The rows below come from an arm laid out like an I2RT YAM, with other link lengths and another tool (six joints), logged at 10 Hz.
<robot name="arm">
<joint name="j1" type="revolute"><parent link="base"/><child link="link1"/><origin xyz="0.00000 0.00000 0.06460"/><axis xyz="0 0 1"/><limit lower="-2.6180" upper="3.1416"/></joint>
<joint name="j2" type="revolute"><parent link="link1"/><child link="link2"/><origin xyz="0.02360 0.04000 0.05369" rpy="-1.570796 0.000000 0.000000"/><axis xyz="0 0 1"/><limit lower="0.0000" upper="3.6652"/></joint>
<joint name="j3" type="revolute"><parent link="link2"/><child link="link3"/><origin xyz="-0.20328 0.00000 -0.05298" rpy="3.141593 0.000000 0.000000"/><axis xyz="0 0 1"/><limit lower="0.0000" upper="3.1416"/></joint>
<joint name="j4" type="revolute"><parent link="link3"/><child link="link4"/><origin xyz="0.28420 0.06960 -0.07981"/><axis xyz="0 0 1"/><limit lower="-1.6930" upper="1.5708"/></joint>
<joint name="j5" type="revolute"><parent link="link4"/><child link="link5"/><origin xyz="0.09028 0.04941 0.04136" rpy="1.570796 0.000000 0.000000"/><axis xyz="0 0 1"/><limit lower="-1.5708" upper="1.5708"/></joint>
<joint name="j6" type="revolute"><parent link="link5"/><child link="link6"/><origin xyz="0.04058 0.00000 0.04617" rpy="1.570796 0.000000 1.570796"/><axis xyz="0 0 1"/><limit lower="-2.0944" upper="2.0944"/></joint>
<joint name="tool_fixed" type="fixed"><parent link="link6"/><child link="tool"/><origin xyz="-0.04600 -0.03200 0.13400" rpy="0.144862 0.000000 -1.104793"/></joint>
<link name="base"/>
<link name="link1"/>
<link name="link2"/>
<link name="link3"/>
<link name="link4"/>
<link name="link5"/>
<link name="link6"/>
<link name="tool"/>
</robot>
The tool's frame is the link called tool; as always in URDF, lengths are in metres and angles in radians.
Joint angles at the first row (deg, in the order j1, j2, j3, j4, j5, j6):
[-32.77, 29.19, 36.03, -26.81, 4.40, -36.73]
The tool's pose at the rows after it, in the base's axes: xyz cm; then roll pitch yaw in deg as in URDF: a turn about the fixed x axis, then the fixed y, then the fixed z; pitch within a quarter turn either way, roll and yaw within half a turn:
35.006 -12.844 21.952 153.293 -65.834 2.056
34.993 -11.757 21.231 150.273 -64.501 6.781
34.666 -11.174 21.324 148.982 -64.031 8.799
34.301 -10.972 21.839 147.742 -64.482 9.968
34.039 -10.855 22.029 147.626 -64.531 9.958
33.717 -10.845 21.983 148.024 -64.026 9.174
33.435 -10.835 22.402 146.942 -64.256 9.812
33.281 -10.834 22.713 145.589 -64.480 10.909
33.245 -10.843 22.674 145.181 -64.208 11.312
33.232 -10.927 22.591 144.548 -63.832 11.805
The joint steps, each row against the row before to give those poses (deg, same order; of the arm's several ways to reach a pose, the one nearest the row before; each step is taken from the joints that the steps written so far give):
[2.29, -3.32, -3.06, 0.05, 0.29, -2.73]
[1.64, -1.64, -1.46, -0.42, 0.28, -1.82]
[0.57, -1.53, -0.16, -1.35, -0.02, -0.78]
[0.02, -1.57, 0.01, -0.88, 0.02, -0.16]
[0.04, -0.84, 0.10, -0.87, 0.15, 0.05]
[0.00, -0.52, 0.26, -1.29, 0.46, -0.03]
[0.00, -0.86, 0.27, -0.64, 0.40, -0.10]
[0.00, -0.65, 0.02, -0.10, 0.22, -0.27]
[0.00, 0.00, 0.04, -0.12, 0.06, -0.30]
[-0.02, 0.11, 0.00, 0.05, 0.20, -0.42]

